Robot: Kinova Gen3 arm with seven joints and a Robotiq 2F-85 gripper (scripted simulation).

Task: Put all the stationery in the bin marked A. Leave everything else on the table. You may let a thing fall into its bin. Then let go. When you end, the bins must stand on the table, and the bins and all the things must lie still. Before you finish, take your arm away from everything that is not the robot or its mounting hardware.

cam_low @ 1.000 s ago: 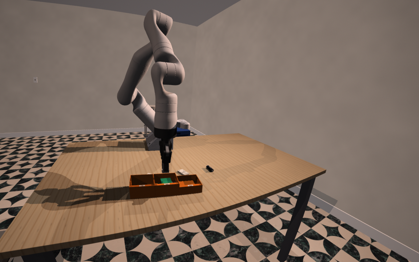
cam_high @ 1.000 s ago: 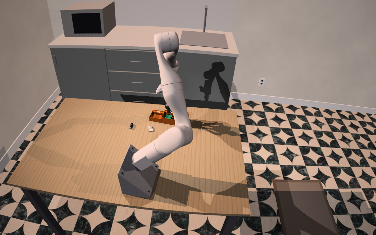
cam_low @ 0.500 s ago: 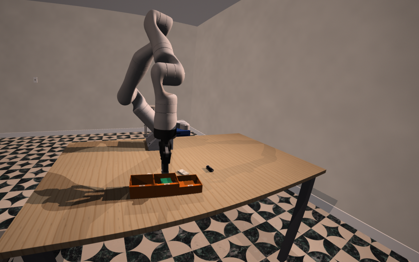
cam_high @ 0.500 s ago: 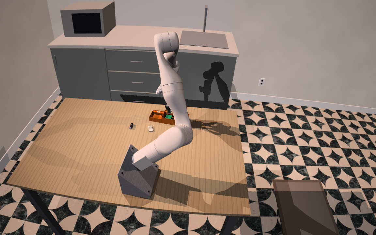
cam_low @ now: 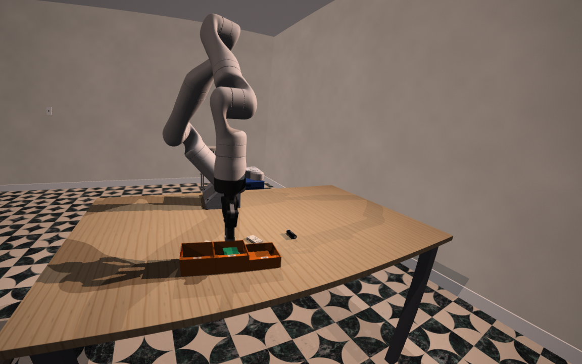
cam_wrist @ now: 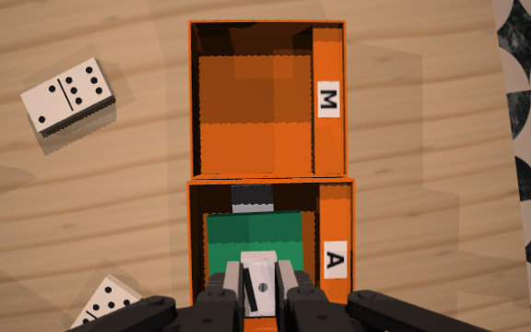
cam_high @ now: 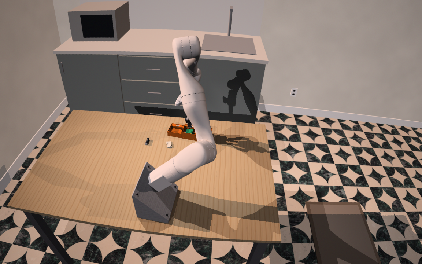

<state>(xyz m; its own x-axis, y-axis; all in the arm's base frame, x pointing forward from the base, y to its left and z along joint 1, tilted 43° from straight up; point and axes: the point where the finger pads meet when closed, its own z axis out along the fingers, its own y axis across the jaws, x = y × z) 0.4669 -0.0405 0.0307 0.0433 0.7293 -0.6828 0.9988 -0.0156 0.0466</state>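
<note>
Right now the green block is 7 cm below my hand. From my hand the other things lie so: orange three-compartment bin: 7 cm below, 1 cm ahead; white pencil sharpener: 2 cm below; green-and-white eraser: 8 cm below, 1 cm to the left.
</note>
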